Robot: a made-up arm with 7 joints.
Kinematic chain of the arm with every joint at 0, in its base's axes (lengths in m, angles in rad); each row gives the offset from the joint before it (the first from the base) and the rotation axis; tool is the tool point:
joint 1: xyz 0 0 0.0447 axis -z
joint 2: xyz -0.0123 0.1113 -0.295 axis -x
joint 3: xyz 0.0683 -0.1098 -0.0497 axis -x
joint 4: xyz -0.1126 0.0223 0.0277 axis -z
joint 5: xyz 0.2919 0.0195 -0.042 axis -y
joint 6: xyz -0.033 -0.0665 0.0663 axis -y
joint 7: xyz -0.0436 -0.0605 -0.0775 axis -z
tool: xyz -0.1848 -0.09 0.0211
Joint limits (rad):
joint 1: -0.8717..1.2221
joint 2: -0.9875..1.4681
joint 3: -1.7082..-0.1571
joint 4: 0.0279..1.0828
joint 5: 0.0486..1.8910
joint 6: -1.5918..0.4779
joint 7: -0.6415..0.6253
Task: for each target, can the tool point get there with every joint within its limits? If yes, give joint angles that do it. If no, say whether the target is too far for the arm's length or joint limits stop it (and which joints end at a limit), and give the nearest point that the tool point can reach.
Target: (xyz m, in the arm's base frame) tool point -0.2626 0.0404 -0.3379
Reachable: yes | joints 0.9291 0.6729 -1.2342 0.6775 0.6739 -0.8809 -0.4461
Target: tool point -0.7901 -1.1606 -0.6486
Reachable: no: too far | nearest point -0.2739 -0.4023 -0.4076 | short by 0.948 m
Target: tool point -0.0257 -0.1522 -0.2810
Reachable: yes | joints -0.2099 1.1750 -1.4420 0.1355 0.4183 -0.2255 -0.0739
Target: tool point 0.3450 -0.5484 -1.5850
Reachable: no: too far | nearest point 0.1691 -0.1486 -0.8013 | short by 0.897 m
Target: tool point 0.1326 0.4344 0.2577
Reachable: no: joint limits stop it (at a limit: joint 2, joint 3, joint 4, joint 5, joint 6) | nearest point 0.0843 0.2763 0.1666 | short by 0.189 m
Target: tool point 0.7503 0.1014 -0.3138
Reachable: no: joint limits stop it (at a limit: joint 1, joint 2, joint 3, joint 5) | nearest point 0.5623 0.0911 -0.3521 | short by 0.192 m
